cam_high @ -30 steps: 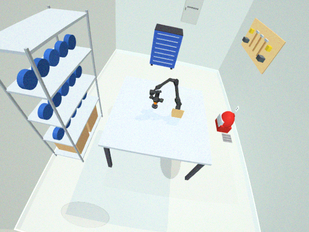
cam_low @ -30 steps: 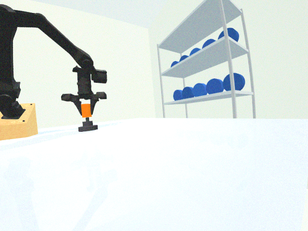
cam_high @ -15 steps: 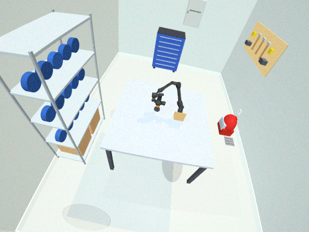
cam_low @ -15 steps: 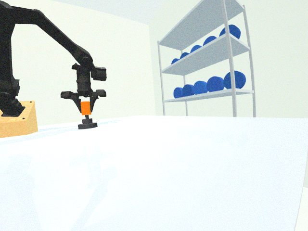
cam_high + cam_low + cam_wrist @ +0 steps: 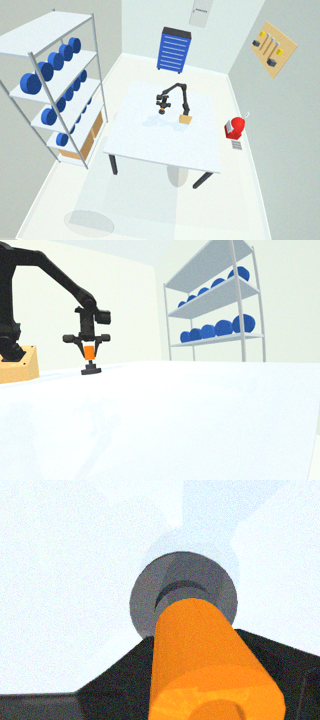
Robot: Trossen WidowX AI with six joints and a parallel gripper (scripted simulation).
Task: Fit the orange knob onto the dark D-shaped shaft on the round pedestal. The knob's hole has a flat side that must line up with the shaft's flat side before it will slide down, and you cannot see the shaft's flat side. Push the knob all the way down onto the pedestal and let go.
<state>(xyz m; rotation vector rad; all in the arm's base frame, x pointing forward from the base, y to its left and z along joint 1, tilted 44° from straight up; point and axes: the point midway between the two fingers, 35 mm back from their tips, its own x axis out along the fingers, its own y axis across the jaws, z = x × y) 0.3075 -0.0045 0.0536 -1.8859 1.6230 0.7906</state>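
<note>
Now: the orange knob 2 cm above my gripper tip. Also, from my gripper tip: round pedestal: 4 cm below.
</note>
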